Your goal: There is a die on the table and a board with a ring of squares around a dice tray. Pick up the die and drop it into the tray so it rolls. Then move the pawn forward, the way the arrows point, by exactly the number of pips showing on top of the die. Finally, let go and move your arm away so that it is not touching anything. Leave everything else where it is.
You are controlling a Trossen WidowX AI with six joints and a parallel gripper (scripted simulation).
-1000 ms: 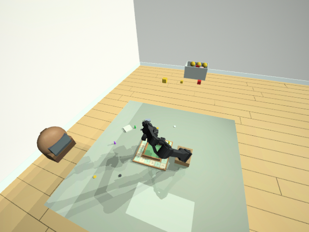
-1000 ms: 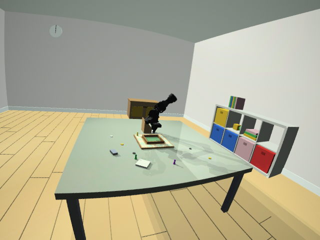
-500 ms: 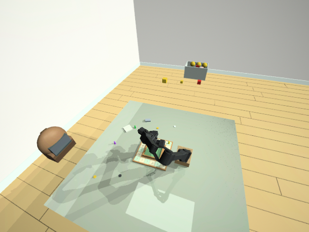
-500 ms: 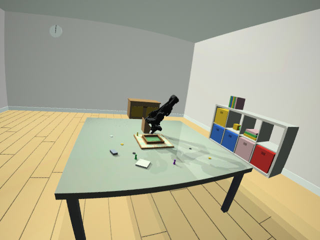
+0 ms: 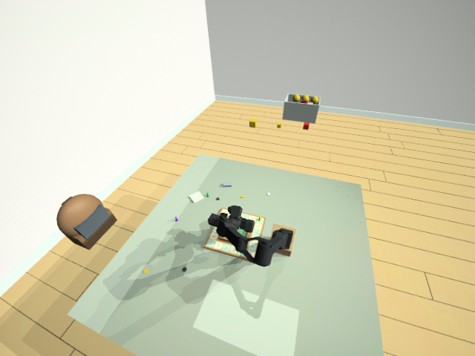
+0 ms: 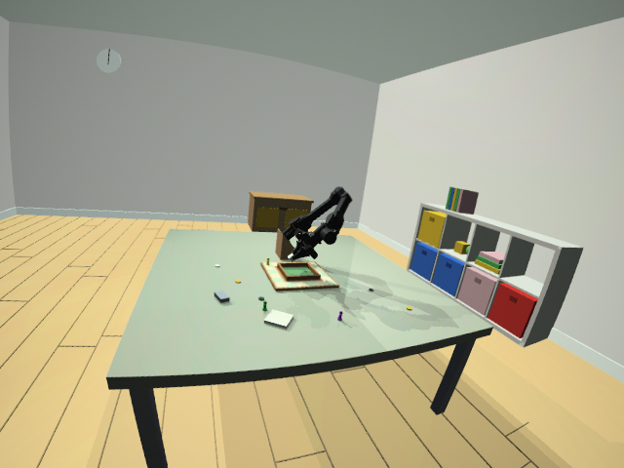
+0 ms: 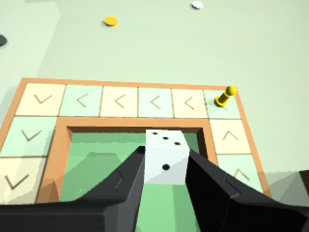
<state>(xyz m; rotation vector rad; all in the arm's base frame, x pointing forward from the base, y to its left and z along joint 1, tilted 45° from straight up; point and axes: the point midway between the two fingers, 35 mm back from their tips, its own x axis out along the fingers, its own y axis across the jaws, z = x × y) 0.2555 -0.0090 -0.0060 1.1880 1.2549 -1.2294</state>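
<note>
The yellow pawn lies 90 mm behind my gripper tip, 80 mm to the right of it and 50 mm below it. From my gripper tip the other things lie so: white die (right at my gripper tip); white disc (320 mm to the right, 90 mm behind, 80 mm below); green tray (70 mm below, 30 mm to the left, 20 mm ahead).
</note>
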